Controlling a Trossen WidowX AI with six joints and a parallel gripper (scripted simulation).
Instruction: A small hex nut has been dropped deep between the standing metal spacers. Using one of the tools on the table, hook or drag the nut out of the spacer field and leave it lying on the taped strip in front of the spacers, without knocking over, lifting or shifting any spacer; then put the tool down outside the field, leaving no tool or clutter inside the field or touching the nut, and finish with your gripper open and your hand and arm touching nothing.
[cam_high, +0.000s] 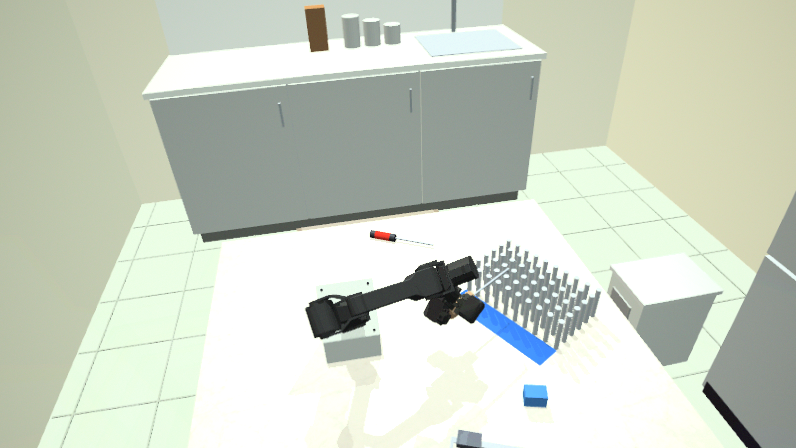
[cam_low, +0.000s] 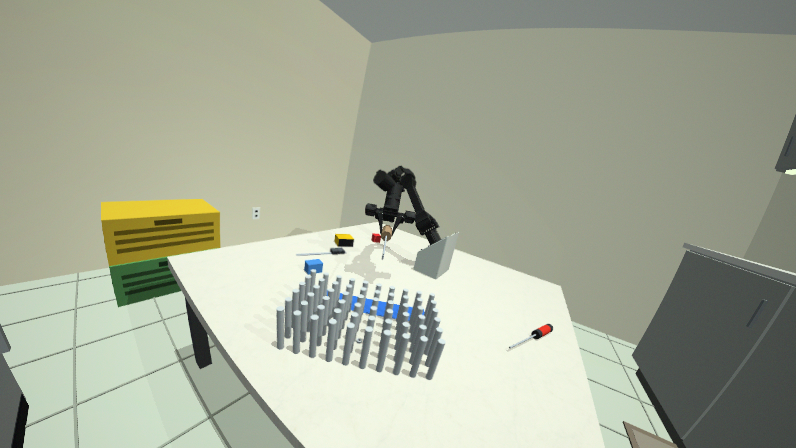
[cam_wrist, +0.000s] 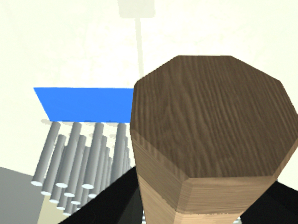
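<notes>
Now: the blue taped strip 190 mm below my gripper tip, 160 mm ahead of it and 80 mm to the left of it. Also, from my gripper tip: wooden-handled hook tool 90 mm ahead, 50 mm to the left; hex nut 300 mm ahead, 190 mm below, 150 mm to the left; blue block 200 mm to the right, 170 mm below, 140 mm ahead.
</notes>
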